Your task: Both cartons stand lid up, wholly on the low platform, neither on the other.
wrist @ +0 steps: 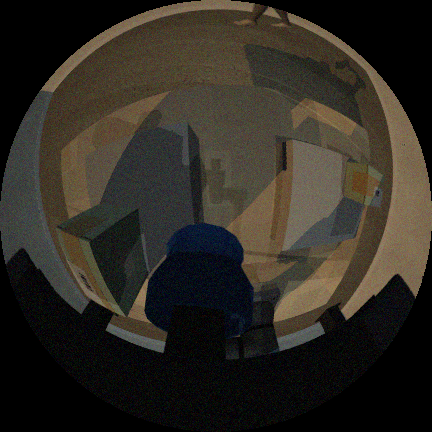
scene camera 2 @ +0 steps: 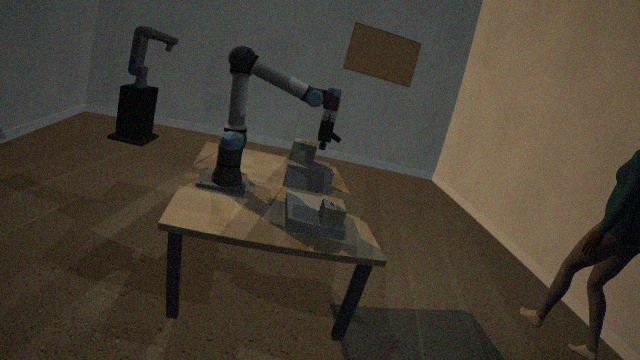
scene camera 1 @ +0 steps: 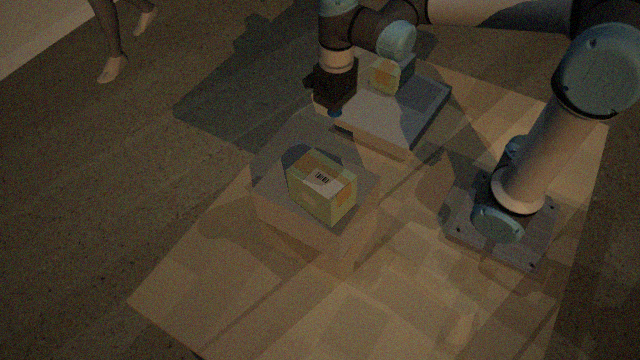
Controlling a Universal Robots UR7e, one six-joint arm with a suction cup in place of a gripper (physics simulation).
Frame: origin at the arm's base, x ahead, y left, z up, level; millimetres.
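Where they show: end effector, tool point: [wrist: 203, 258] [scene camera 2: 321, 149]; arm's base, origin of the base link: [wrist: 252, 310] [scene camera 2: 226, 180].
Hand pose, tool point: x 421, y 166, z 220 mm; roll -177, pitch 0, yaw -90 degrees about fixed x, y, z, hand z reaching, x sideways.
Note:
Each offset is from my tool point to the top centre of the thing. Level surfaces: height alone.
One green-and-orange carton @(dz -19, dx -80, dy +154 mm) [scene camera 1: 320, 192] [scene camera 2: 302, 152] [wrist: 117, 265] stands on the tall platform @(dz -122, dx -36, dy +123 mm) [scene camera 1: 295, 230] [scene camera 2: 305, 180] [wrist: 160, 175], its taped lid with the barcode label facing up. The other carton @(dz -118, dx +73, dy -395 mm) [scene camera 1: 384, 76] [scene camera 2: 332, 214] [wrist: 357, 182] stands on the low platform @(dz -194, dx +7, dy -313 mm) [scene camera 1: 375, 115] [scene camera 2: 301, 215] [wrist: 315, 180], near one edge. It looks lid up, its label on the upper face; the arm hides part of its top in scene camera 1. My suction gripper [scene camera 1: 335, 114] [scene camera 2: 322, 146] [wrist: 205, 240] is open and empty, hanging in the air clear of both cartons.
Both platforms are on the wooden table @(dz -243 mm) [scene camera 1: 240, 295] [scene camera 2: 200, 220]. The arm's base plate [scene camera 1: 535, 250] [scene camera 2: 207, 185] is bolted beside them. A person [scene camera 1: 112, 50] [scene camera 2: 600, 260] stands on the floor away from the table. A second robot on a black pedestal [scene camera 2: 136, 114] is in the background.

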